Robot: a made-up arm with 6 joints. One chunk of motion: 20 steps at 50 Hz.
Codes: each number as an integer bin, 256 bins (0 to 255) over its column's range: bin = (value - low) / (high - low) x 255, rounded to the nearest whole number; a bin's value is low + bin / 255 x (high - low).
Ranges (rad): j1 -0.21..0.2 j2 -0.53..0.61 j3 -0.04..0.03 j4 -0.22..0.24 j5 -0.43..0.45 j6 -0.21..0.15
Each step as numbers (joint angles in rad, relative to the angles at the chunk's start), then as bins.
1 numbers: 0.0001 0.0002 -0.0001 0.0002 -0.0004 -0.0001
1 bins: 131 119 145 122 124 149
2 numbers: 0.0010 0.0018 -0.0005 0.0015 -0.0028 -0.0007
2 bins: 131 119 144 123 124 148
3 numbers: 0.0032 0.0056 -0.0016 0.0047 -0.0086 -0.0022
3 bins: 133 120 140 125 122 147
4 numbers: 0.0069 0.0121 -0.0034 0.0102 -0.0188 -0.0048
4 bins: 135 121 133 128 119 145
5 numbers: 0.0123 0.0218 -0.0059 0.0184 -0.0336 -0.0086
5 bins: 138 123 124 132 115 143
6 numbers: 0.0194 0.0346 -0.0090 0.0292 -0.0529 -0.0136
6 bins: 143 126 113 138 109 139
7 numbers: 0.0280 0.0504 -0.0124 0.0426 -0.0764 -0.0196
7 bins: 148 130 101 146 102 135
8 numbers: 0.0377 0.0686 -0.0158 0.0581 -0.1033 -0.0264
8 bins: 154 134 88 154 95 130
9 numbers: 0.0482 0.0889 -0.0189 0.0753 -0.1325 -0.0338
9 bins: 161 138 77 164 86 125
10 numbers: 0.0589 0.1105 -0.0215 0.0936 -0.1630 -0.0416
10 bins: 167 143 67 174 77 119
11 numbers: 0.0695 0.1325 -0.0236 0.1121 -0.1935 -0.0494
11 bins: 174 148 60 184 69 114
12 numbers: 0.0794 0.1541 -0.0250 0.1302 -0.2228 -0.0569
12 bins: 180 153 55 194 60 108
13 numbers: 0.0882 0.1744 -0.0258 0.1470 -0.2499 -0.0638
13 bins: 185 158 52 203 52 104
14 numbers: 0.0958 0.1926 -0.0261 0.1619 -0.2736 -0.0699
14 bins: 190 162 51 212 45 99
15 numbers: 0.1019 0.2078 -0.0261 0.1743 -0.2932 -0.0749
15 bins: 194 165 51 219 40 96
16 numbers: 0.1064 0.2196 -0.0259 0.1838 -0.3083 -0.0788
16 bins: 197 168 51 224 35 93
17 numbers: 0.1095 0.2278 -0.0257 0.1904 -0.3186 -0.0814
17 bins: 199 170 52 228 32 91
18 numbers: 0.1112 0.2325 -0.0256 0.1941 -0.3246 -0.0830
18 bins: 200 171 52 230 31 90
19 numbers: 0.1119 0.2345 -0.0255 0.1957 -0.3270 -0.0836
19 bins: 200 171 53 230 30 90
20 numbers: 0.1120 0.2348 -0.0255 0.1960 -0.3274 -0.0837
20 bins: 200 171 53 231 30 89
